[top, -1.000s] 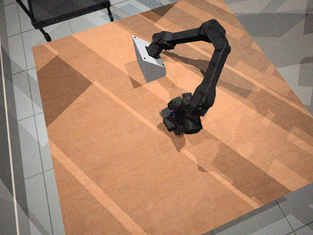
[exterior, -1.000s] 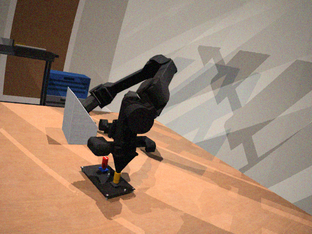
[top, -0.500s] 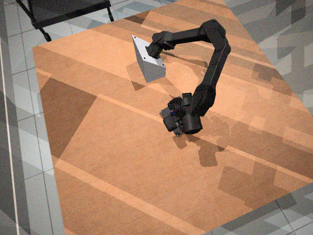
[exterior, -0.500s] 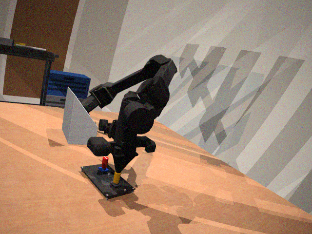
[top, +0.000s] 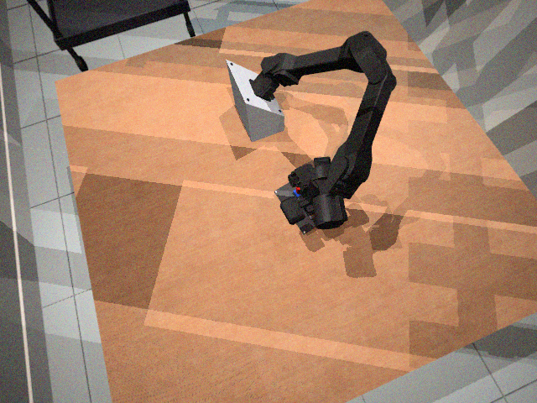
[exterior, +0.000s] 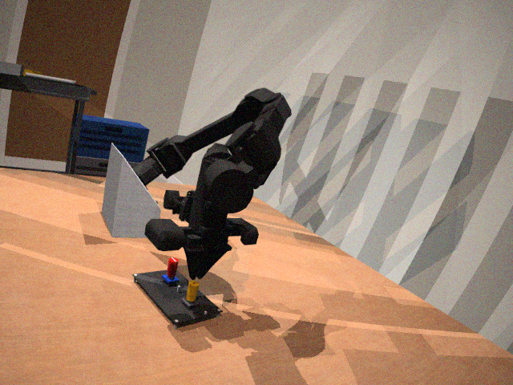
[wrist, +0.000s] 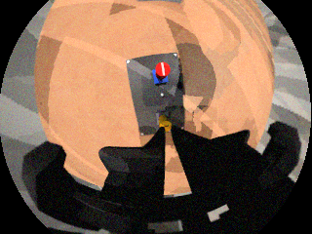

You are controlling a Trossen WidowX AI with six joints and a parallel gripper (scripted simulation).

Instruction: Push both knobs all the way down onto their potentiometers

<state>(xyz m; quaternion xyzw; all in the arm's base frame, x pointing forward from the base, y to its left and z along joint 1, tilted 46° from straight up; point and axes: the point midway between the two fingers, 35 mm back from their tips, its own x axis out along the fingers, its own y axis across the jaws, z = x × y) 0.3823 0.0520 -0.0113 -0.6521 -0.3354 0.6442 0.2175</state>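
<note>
Right now the yellow knob is 30 mm below my gripper tip. From my gripper tip the other things lie so: red knob (80 mm behind, 10 mm to the right, 20 mm below).
</note>
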